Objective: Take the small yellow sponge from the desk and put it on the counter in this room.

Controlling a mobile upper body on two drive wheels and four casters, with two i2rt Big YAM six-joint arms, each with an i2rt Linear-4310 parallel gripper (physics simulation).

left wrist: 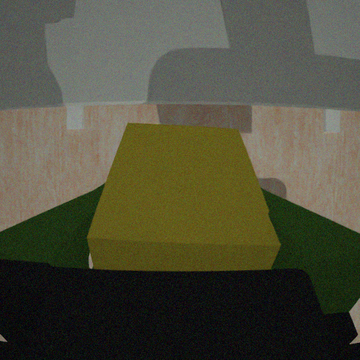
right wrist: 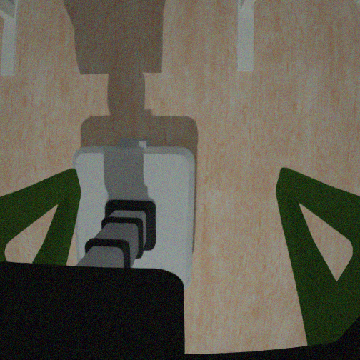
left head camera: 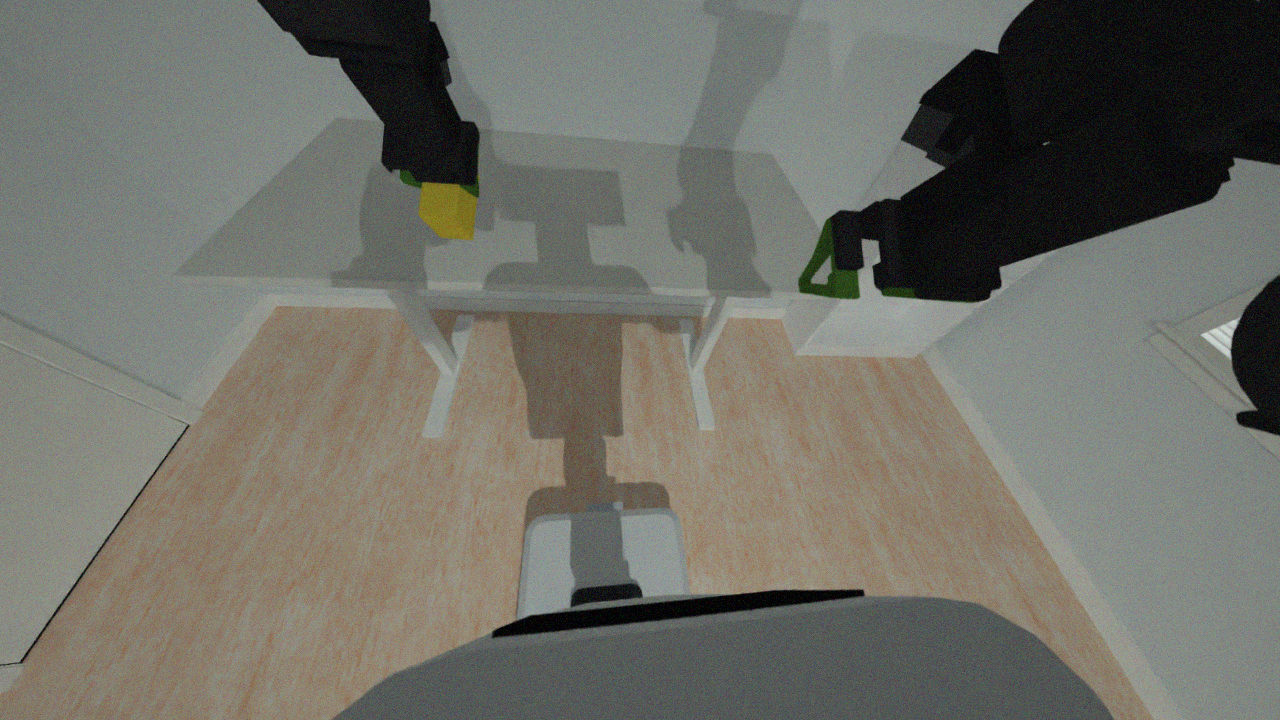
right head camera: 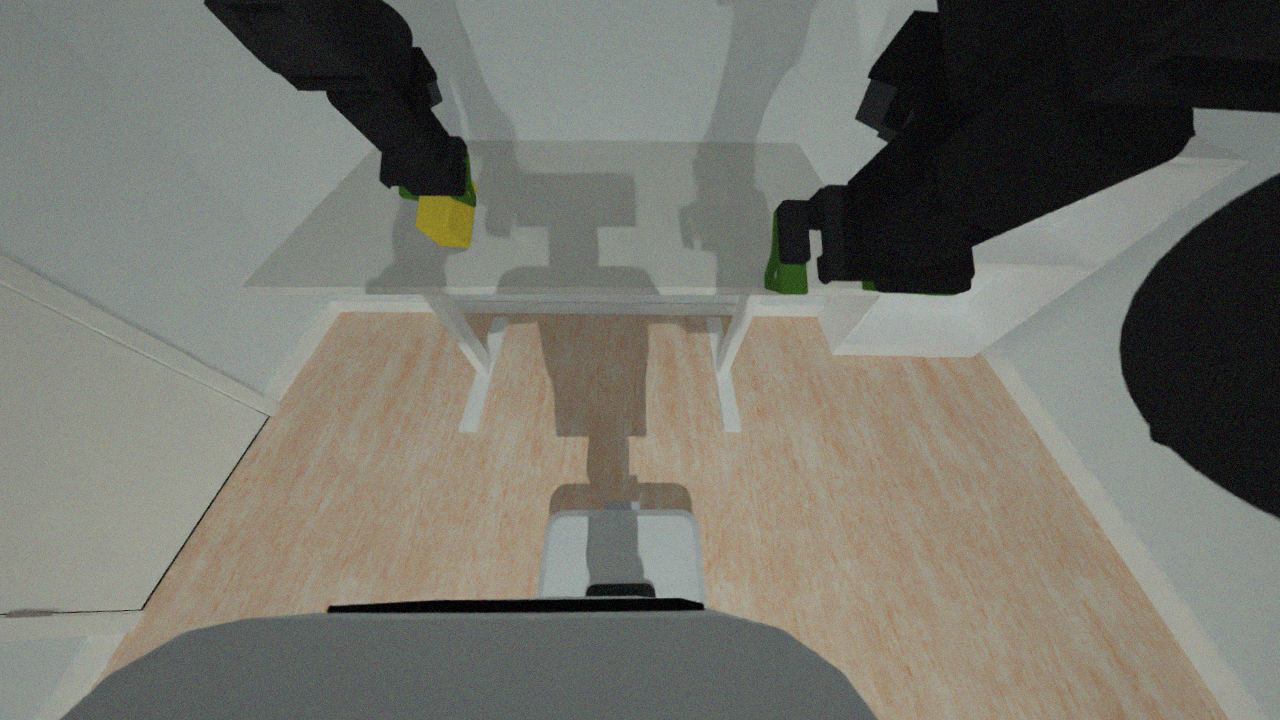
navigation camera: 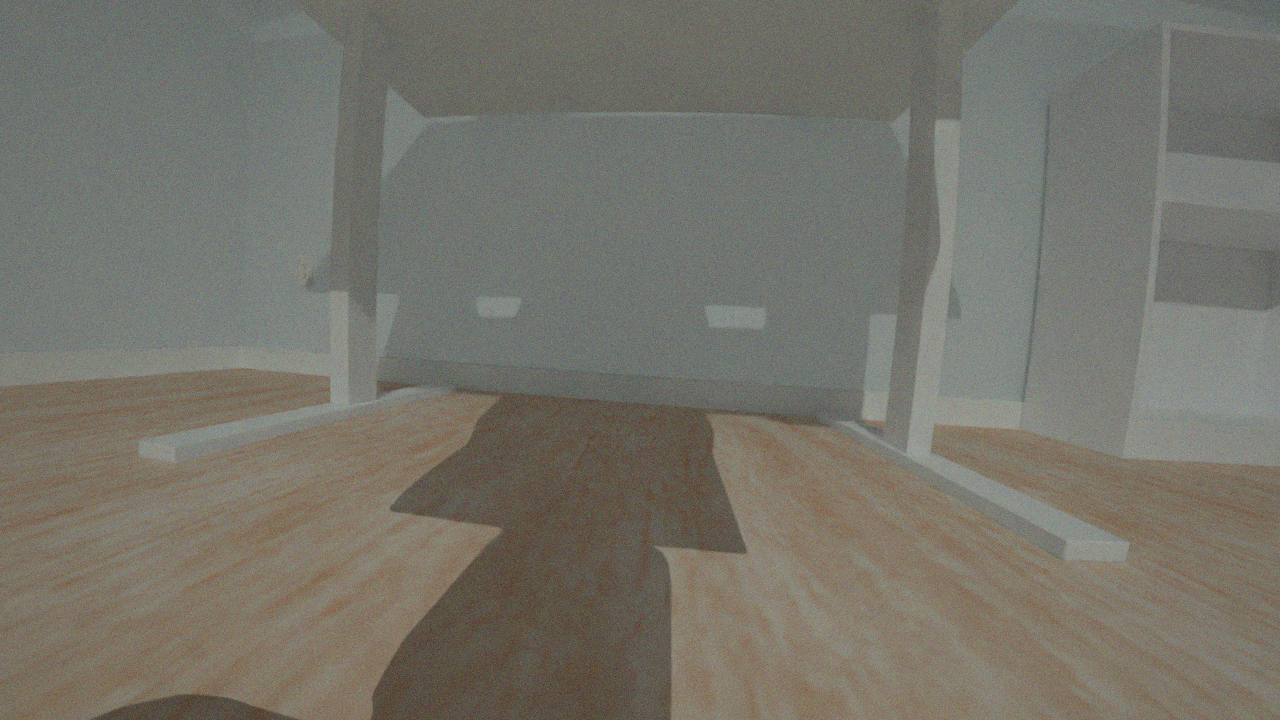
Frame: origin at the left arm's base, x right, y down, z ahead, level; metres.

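Where they show: left gripper, fingertip midpoint: (right head camera: 460, 202); right gripper, fingertip midpoint: (left head camera: 842, 287) (right head camera: 815, 282).
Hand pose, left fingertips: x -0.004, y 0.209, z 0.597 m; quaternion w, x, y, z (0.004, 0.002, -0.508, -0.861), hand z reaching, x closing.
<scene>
After its pixels a point has its place.
The small yellow sponge (left head camera: 448, 211) @[x 0.006, y 0.186, z 0.511 m] (right head camera: 445, 221) @[x 0.011, y 0.186, z 0.511 m] (left wrist: 184, 190) is between the green fingers of my left gripper (left head camera: 440, 186) @[x -0.004, y 0.209, z 0.597 m] (right head camera: 437, 194) @[x -0.004, y 0.209, z 0.597 m], which is shut on it. It is held up in the air, in front of the grey desk (left head camera: 286, 223) @[x -0.527, y 0.460, z 0.860 m] (right head camera: 331, 232) @[x -0.544, y 0.460, z 0.886 m] in the head views. My right gripper (left head camera: 863, 291) @[x 0.443, y 0.136, z 0.336 m] (right head camera: 827, 284) @[x 0.443, y 0.136, z 0.336 m] (right wrist: 177, 179) is open and empty, with its green fingers wide apart, at the right of the head views. A counter that I can name for certain does not show in these views.
The desk's white legs (left head camera: 422, 331) @[x -0.500, y 1.051, z 1.017 m] (navigation camera: 355, 223) @[x -0.487, y 0.973, z 1.030 m] (navigation camera: 921, 268) @[x 0.706, y 1.023, z 1.028 m] stand on long feet. A white shelf unit (navigation camera: 1087, 250) @[x 1.369, y 0.872, z 1.298 m] (left head camera: 859, 333) @[x 1.765, y 1.310, z 1.240 m] stands right of the desk. A door (left head camera: 80, 483) @[x -1.510, y 1.228, z 0.503 m] (right head camera: 116, 447) @[x -1.509, y 1.017, z 0.492 m] is at the left. My grey-white base (left head camera: 657, 555) @[x 0.390, y 1.150, z 0.175 m] is on the wood floor (left head camera: 358, 501) @[x -0.728, y 1.410, z 0.452 m], before the desk.
</scene>
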